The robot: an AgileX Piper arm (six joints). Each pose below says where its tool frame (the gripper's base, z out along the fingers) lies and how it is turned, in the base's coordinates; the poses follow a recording.
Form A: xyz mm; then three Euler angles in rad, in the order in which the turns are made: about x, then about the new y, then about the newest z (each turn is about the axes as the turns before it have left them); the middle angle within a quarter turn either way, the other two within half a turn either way.
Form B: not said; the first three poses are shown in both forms.
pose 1, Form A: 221.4, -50.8, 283.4, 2.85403, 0.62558, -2.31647
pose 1, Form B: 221.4, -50.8, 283.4, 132.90, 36.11, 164.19
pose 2, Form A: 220.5, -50.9, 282.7, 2.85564, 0.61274, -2.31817
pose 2, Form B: 220.5, -50.9, 282.7, 133.14, 35.59, 164.82
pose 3, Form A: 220.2, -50.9, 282.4, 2.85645, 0.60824, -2.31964
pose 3, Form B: 220.2, -50.9, 282.4, 133.27, 35.41, 165.06
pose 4, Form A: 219.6, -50.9, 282.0, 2.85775, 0.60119, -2.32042
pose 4, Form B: 219.6, -50.9, 282.0, 133.37, 35.10, 165.37
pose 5, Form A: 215.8, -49.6, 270.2, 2.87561, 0.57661, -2.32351
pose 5, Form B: 215.8, -49.6, 270.2, 133.39, 33.47, 165.83
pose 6, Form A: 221.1, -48.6, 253.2, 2.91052, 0.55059, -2.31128
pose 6, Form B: 221.1, -48.6, 253.2, 132.04, 30.84, 165.06
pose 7, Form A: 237.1, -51.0, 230.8, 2.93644, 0.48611, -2.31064
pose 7, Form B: 237.1, -51.0, 230.8, 132.13, 27.31, 166.96
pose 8, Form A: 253.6, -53.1, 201.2, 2.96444, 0.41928, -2.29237
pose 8, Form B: 253.6, -53.1, 201.2, 131.10, 23.39, 168.41
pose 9, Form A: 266.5, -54.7, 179.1, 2.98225, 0.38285, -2.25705
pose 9, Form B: 266.5, -54.7, 179.1, 128.98, 20.88, 168.59
